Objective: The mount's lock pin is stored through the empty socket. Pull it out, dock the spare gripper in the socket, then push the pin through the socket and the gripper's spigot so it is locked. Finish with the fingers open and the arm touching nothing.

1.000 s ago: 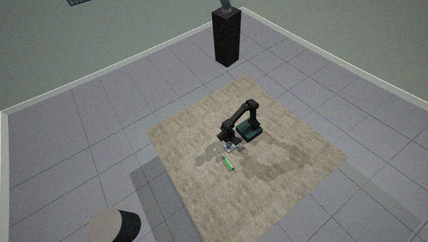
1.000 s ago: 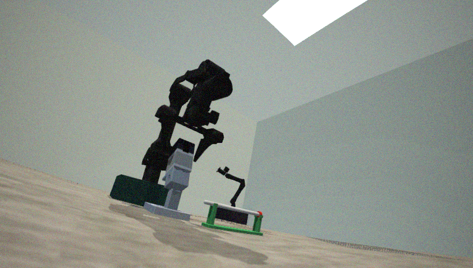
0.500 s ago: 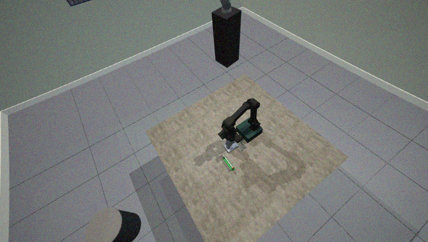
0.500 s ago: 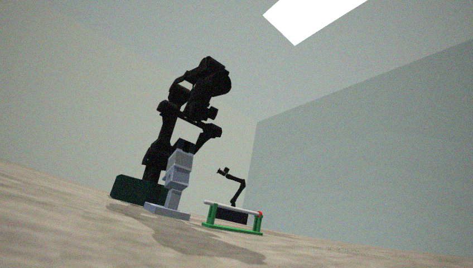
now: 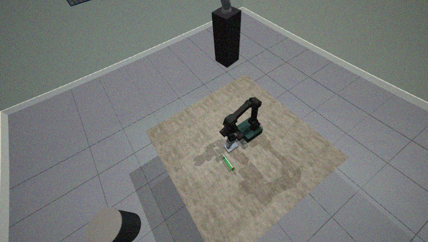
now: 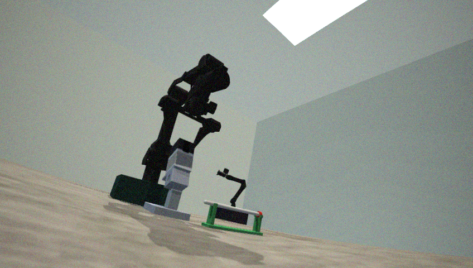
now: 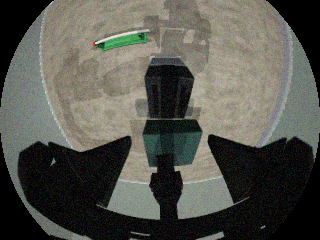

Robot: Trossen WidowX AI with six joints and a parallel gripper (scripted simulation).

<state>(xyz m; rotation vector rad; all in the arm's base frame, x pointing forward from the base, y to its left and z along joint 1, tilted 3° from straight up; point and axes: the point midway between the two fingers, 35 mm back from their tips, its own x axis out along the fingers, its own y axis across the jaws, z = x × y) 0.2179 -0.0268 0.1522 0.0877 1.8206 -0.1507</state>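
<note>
Now: gripper tip 18 cm short of the rack, 17 cm above it and 9 cm to the right of it. The rest, counted from my gripper tip: socket 14 cm below, 6 cm ahead, 1 cm to the right; spare gripper 7 cm below, 6 cm ahead, 1 cm to the right.
</note>
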